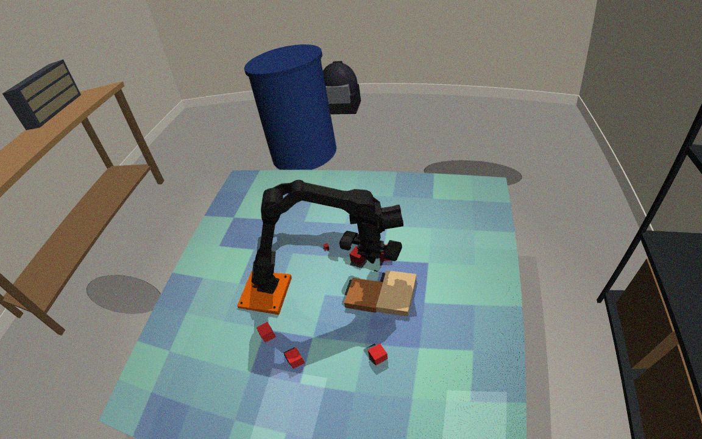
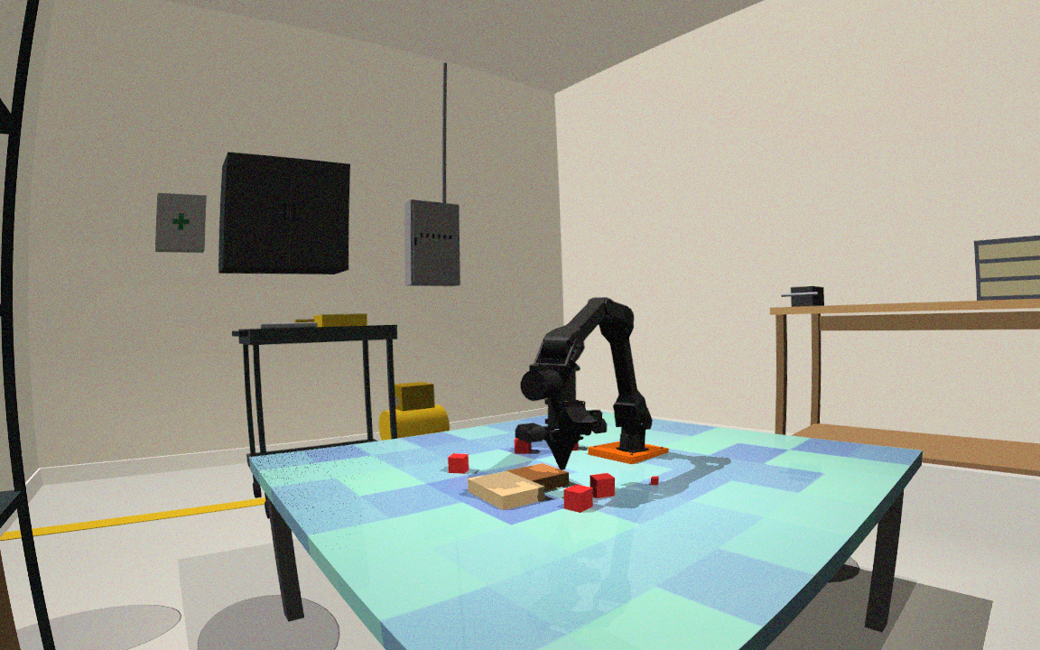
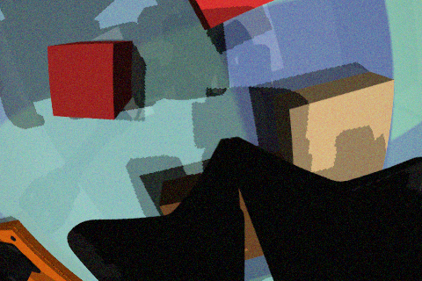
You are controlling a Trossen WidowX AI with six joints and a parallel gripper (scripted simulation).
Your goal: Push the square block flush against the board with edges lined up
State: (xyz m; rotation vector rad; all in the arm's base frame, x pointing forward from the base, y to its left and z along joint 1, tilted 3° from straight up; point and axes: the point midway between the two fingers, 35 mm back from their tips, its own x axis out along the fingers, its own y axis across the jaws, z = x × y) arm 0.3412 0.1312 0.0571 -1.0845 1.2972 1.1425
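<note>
Right now the flat brown square block is 100 mm to the right of my gripper tip, 40 mm below it and 10 mm behind it. From my gripper tip the other things lie so: board (90 mm ahead, 80 mm to the right, 40 mm below); then tiny red piece (200 mm behind, 80 mm to the left, 50 mm below).
</note>
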